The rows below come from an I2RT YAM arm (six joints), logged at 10 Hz.
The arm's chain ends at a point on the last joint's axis. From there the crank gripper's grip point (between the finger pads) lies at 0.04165 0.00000 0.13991 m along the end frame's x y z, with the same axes.
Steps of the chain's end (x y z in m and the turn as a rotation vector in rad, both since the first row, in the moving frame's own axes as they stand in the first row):
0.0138, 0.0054, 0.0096, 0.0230, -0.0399, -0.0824
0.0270, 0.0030, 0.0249, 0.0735, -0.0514, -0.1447
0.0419, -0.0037, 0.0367, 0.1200, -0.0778, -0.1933
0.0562, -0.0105, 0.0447, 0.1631, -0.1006, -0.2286
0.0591, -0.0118, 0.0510, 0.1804, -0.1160, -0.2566
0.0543, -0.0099, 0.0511, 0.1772, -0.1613, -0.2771
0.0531, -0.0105, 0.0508, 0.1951, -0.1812, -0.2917
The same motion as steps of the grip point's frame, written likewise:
0.0079, -0.0010, 0.0111, 0.0230, -0.0399, -0.0824
0.0186, -0.0128, 0.0262, 0.0735, -0.0514, -0.1447
0.0286, -0.0274, 0.0380, 0.1200, -0.0778, -0.1933
0.0385, -0.0411, 0.0455, 0.1631, -0.1006, -0.2286
0.0383, -0.0454, 0.0516, 0.1804, -0.1160, -0.2566
0.0267, -0.0429, 0.0527, 0.1772, -0.1613, -0.2771
0.0220, -0.0460, 0.0521, 0.1951, -0.1812, -0.2917

